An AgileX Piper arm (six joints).
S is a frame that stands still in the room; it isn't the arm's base.
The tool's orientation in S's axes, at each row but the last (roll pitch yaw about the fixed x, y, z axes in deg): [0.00, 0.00, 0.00]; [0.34, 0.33, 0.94]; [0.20, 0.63, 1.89]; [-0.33, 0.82, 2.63]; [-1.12, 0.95, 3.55]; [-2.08, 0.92, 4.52]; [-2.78, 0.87, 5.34]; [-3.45, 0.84, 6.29]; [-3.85, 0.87, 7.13]
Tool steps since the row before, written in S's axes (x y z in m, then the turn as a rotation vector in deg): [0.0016, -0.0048, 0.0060, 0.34, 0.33, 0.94]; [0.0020, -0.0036, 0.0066, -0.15, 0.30, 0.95]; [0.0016, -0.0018, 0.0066, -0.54, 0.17, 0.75]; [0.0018, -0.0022, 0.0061, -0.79, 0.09, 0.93]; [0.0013, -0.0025, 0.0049, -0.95, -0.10, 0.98]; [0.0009, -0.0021, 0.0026, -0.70, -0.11, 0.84]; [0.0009, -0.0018, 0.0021, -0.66, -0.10, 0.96]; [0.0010, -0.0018, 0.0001, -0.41, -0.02, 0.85]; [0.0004, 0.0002, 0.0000, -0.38, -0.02, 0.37]
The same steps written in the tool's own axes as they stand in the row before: [0.0016, -0.0048, 0.0060, 0.34, 0.33, 0.94]; [0.0019, -0.0036, 0.0066, -0.15, 0.31, 0.95]; [0.0015, -0.0018, 0.0066, -0.54, 0.19, 0.74]; [0.0016, -0.0023, 0.0061, -0.80, 0.12, 0.92]; [0.0011, -0.0027, 0.0049, -0.97, -0.06, 0.96]; [0.0007, -0.0023, 0.0025, -0.72, -0.08, 0.83]; [0.0007, -0.0020, 0.0020, -0.68, -0.08, 0.95]; [0.0008, -0.0019, 0.0000, -0.42, -0.03, 0.84]; [0.0004, 0.0001, 0.0000, -0.39, 0.00, 0.37]
